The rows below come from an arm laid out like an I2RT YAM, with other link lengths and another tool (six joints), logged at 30 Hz.
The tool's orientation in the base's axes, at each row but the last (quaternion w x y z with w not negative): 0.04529 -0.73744 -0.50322 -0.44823; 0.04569 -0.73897 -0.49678 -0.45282; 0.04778 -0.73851 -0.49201 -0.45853; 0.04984 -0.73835 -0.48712 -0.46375; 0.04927 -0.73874 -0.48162 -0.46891; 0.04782 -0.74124 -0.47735 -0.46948; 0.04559 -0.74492 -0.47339 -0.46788
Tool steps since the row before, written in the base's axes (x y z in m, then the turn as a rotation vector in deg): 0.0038 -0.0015 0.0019 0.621 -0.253 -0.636; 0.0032 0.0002 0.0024 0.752 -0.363 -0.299; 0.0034 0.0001 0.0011 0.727 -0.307 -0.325; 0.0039 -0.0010 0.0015 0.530 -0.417 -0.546; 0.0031 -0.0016 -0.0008 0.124 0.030 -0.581; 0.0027 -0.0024 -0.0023 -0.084 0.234 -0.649; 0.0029 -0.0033 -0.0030 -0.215 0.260 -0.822
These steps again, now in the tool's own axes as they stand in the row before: 0.0006 0.0044 0.0004 -0.570 0.366 0.629; 0.0022 0.0033 0.0007 -0.393 0.651 0.456; 0.0012 0.0030 0.0016 -0.376 0.593 0.485; 0.0008 0.0041 0.0011 -0.631 0.416 0.427; -0.0014 0.0029 0.0016 -0.398 -0.142 0.418; -0.0030 0.0025 0.0018 -0.335 -0.434 0.427; -0.0041 0.0029 0.0019 -0.461 -0.611 0.451
